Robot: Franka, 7 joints.
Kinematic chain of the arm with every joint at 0, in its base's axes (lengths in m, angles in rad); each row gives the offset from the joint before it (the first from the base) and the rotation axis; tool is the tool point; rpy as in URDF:
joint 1: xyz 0 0 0.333 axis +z
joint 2: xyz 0 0 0 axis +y
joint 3: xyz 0 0 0.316 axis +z
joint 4: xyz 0.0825 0 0 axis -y
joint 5: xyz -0.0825 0 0.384 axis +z
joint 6: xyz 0 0 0 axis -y
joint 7: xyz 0.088 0 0 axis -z
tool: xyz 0 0 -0.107 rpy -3.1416 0 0
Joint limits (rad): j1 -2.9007..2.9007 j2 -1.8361..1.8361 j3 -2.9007..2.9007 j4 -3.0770..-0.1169 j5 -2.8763..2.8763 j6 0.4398..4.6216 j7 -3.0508..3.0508
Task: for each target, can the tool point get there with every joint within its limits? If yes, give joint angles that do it. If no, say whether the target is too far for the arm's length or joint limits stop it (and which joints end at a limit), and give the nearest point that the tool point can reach.
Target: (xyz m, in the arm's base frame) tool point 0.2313 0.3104 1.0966
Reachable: yes | joints -1.7323 -0.1614 2.4501 -0.5787 -0.0255 2.6085 -0.3062
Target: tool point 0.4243 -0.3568 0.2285
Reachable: yes | joints 1.5085 -1.1406 -1.8430 -1.7066 -0.8774 1.0979 -2.4610
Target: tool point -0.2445 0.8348 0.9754
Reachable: no: too far | nearest point -0.1940 0.6623 0.8426 | short by 0.223 m
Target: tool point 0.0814 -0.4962 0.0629
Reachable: yes | joints -1.4928 0.6718 0.0872 -2.1198 -0.3781 2.3264 -1.3833
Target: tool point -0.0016 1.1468 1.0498
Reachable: no: too far | nearest point -0.0010 0.7275 0.7877 | short by 0.494 m
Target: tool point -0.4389 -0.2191 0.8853
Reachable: yes | joints 2.1834 0.8102 2.2051 -1.5008 -1.3760 2.4106 -1.8338
